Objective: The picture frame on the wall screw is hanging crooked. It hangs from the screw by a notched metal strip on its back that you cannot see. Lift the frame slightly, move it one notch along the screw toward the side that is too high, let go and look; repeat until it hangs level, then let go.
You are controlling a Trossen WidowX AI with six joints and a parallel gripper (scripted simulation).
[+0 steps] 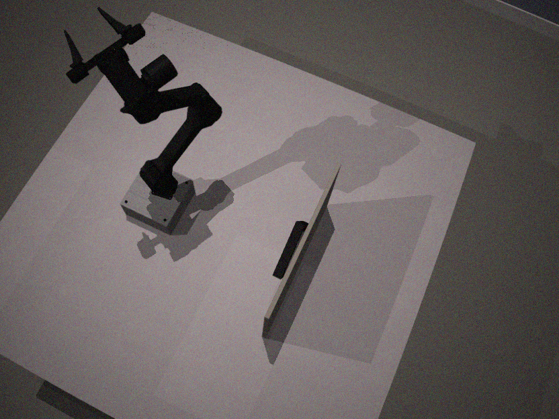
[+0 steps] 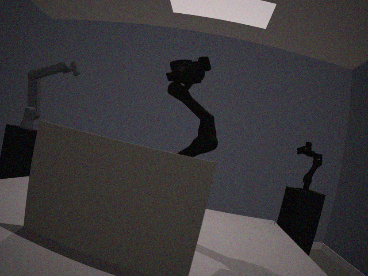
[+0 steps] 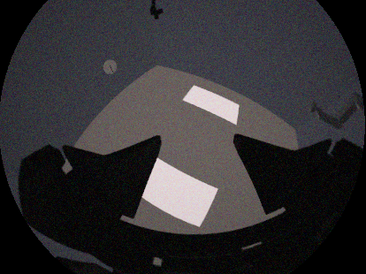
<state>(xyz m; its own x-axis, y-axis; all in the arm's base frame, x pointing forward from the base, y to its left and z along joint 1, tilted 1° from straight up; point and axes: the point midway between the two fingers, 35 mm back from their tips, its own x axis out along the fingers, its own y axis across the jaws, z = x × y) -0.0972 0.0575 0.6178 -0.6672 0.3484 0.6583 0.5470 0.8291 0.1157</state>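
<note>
Now: the picture frame 550 mm ahead of my gripper tip, 140 mm to the right of it and 570 mm below it. Round my gripper tip: beige wall panel (560 mm ahead, 150 mm to the right, 580 mm below).
</note>
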